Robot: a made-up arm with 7 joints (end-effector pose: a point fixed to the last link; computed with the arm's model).
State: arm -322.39 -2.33 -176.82 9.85 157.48 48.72 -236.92
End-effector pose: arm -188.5 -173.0 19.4 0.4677 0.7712 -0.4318 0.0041
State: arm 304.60 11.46 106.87 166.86 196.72 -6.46 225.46
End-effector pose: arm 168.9 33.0 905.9 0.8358 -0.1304 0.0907 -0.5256
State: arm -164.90 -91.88 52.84 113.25 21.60 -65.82 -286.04
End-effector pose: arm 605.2 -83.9 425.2 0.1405 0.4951 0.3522 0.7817
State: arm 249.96 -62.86 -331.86 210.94 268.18 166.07 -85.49
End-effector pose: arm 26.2 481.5 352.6 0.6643 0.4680 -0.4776 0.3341
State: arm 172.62 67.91 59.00 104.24 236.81 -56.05 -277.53
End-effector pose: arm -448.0 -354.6 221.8 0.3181 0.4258 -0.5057 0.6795
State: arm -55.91 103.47 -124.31 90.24 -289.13 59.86 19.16
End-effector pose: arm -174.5 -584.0 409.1 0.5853 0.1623 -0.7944 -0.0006
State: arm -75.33 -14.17 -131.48 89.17 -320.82 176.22 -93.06
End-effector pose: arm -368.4 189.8 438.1 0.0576 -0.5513 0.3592 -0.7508
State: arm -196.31 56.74 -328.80 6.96 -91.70 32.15 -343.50
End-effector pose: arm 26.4 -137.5 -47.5 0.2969 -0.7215 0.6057 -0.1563
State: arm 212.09 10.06 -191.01 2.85 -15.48 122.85 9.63
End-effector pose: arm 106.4 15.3 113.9 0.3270 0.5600 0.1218 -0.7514
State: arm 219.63 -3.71 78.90 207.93 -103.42 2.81 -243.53
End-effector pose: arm -7.8 218.9 832.8 0.3842 -0.1963 0.1590 0.8880
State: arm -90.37 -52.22 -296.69 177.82 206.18 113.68 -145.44
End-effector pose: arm -83.2 515.2 622.9 0.4882 0.6391 -0.4591 -0.3774
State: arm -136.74 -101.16 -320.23 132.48 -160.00 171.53 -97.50
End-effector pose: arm 504.0 328.3 270.5 0.5040 -0.0861 -0.8557 0.0791
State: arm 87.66 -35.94 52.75 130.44 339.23 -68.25 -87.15
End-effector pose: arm -212.2 -262.1 774.3 0.3136 0.1930 0.4741 -0.7998
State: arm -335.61 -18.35 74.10 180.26 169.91 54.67 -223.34
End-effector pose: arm -207.4 -124.7 898.1 0.3842 0.3272 0.4203 -0.7541
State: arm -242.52 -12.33 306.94 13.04 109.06 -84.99 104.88
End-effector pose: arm 161.3 155.7 198.1 0.3644 -0.1168 0.8144 -0.4363
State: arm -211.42 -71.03 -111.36 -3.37 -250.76 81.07 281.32
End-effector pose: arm -61.1 245.2 156.9 0.7465 -0.3461 0.2285 0.5204
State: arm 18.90 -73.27 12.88 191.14 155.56 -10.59 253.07
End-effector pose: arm -608.3 -244.3 408.3 0.5364 0.5695 -0.1901 -0.5931
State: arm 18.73 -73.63 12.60 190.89 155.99 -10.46 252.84
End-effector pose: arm -610.7 -242.0 405.9 0.5336 0.5706 -0.1922 -0.5939
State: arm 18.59 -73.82 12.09 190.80 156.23 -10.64 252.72
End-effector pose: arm -611.8 -240.2 404.3 0.5310 0.5706 -0.1910 -0.5966
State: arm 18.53 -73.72 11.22 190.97 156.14 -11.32 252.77
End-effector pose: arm -610.8 -239.6 404.4 0.5285 0.5690 -0.1844 -0.6024
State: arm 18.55 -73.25 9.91 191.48 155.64 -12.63 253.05
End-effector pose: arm -607.3 -240.4 406.4 0.5265 0.5651 -0.1709 -0.6117
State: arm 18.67 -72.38 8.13 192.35 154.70 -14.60 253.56
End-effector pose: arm -601.1 -242.4 410.2 0.5246 0.5590 -0.1499 -0.6244
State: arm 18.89 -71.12 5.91 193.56 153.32 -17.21 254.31
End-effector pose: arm -592.3 -245.4 415.6 0.5229 0.5504 -0.1214 -0.6394
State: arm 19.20 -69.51 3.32 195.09 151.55 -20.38 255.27
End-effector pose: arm -581.1 -248.8 421.8 0.5211 0.5400 -0.0861 -0.6553
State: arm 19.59 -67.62 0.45 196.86 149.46 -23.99 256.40
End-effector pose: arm -568.2 -252.1 428.2 0.5190 0.5282 -0.0453 -0.6705
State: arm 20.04 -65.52 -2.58 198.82 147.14 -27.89 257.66
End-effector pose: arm -554.2 -254.5 434.3 0.5164 0.5159 -0.0009 -0.6835
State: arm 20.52 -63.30 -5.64 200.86 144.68 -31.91 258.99
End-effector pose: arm -539.8 -255.5 439.9 0.5131 0.5039 0.0450 -0.6934
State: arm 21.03 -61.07 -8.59 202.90 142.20 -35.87 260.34
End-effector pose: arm -525.8 -255.3 444.5 0.5094 0.4931 0.0900 -0.6995
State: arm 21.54 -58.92 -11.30 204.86 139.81 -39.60 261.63
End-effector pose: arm -512.7 -253.8 448.2 0.5053 0.4841 0.1318 -0.7021
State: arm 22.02 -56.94 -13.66 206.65 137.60 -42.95 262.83
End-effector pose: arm -501.0 -251.3 451.3 0.5014 0.4771 0.1685 -0.7018
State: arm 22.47 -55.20 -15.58 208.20 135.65 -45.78 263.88
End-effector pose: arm -490.9 -248.7 453.7 0.4981 0.4720 0.1991 -0.6996
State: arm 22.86 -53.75 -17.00 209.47 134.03 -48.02 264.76
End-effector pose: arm -482.6 -246.3 455.8 0.4958 0.4685 0.2228 -0.6964
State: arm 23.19 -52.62 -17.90 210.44 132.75 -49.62 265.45
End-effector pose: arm -476.2 -244.7 457.5 0.4949 0.4662 0.2397 -0.6931
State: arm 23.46 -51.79 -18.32 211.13 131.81 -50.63 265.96
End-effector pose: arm -471.3 -244.2 459.0 0.4953 0.4647 0.2503 -0.6900
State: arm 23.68 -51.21 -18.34 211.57 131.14 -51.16 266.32
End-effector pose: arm -467.6 -244.7 460.4 0.4970 0.4635 0.2562 -0.6874
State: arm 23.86 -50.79 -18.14 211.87 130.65 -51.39 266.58
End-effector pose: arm -464.9 -245.8 461.7 0.4993 0.4627 0.2591 -0.6852
